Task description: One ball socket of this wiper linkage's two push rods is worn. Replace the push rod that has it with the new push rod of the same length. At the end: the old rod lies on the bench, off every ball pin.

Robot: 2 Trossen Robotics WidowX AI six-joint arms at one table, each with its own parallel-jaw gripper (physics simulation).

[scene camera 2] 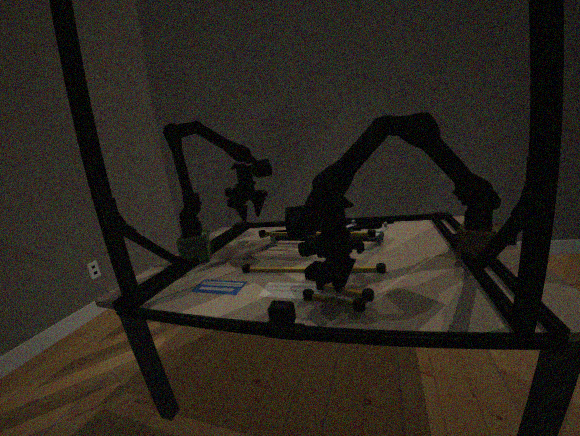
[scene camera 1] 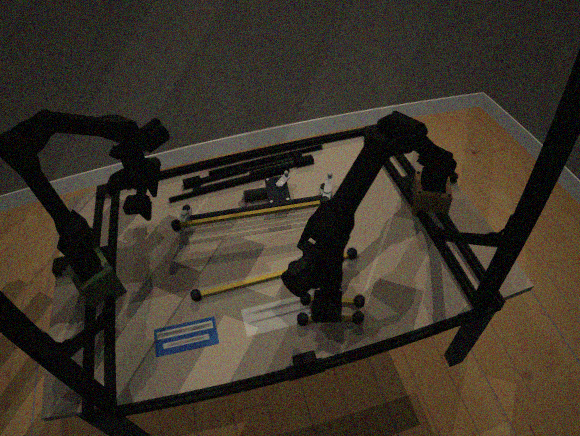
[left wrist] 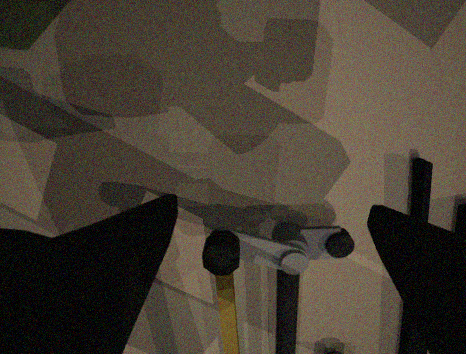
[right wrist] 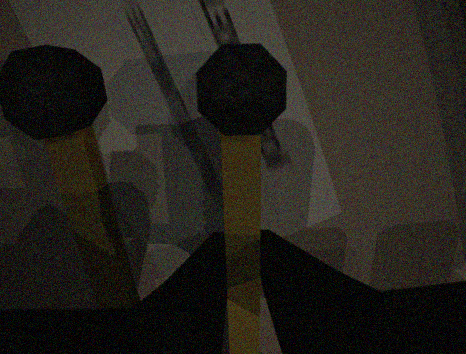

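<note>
The linkage's black bar (left wrist: 287,312) has a long yellow push rod (scene camera 1: 250,213) (left wrist: 226,310) along it, its left socket by the left crank (left wrist: 265,248). My left gripper (scene camera 1: 150,206) (scene camera 2: 251,217) (left wrist: 273,209) is open above that end. My right gripper (scene camera 1: 327,312) (scene camera 2: 330,289) (right wrist: 241,242) is shut on a short yellow rod (scene camera 1: 348,301) (right wrist: 241,185), near the bench front; its height is unclear. Another short rod (scene camera 1: 303,318) (scene camera 2: 332,298) (right wrist: 75,170) lies beside it. A loose long rod (scene camera 1: 240,285) (scene camera 2: 275,269) lies mid-bench, partly hidden by the right arm. Socket wear is not discernible.
Black wiper arms (scene camera 1: 240,175) lie behind the linkage. The motor crank (scene camera 1: 283,178) and right pivot (scene camera 1: 327,185) stand on its back side. A blue marked panel (scene camera 1: 186,344) and a pale rectangle (scene camera 1: 255,327) lie at the front. A dark block (scene camera 1: 304,359) (scene camera 2: 282,312) sits on the front rail.
</note>
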